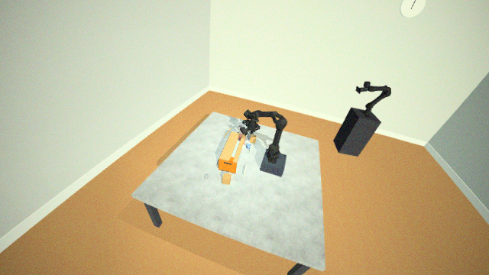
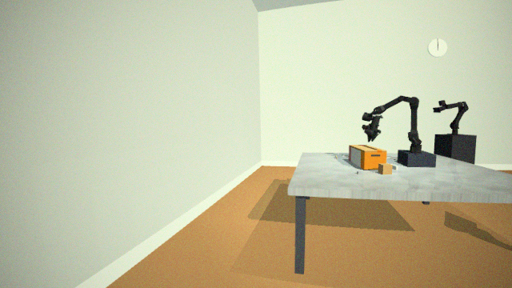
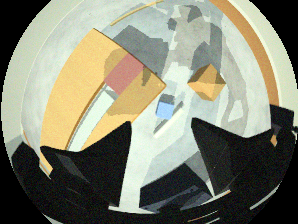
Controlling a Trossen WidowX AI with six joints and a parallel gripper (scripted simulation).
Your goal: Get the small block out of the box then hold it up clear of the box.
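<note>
My gripper tip is now 20 mm past the light-blue block, 10 mm to the left of it and 140 mm above it. The rest, counted from my gripper tip: grey metal piece 250 mm ahead, 440 mm to the left, 150 mm below; box 60 mm ahead, 160 mm to the left, 90 mm below; thin stick 220 mm ahead, 190 mm to the right, 150 mm below.
</note>
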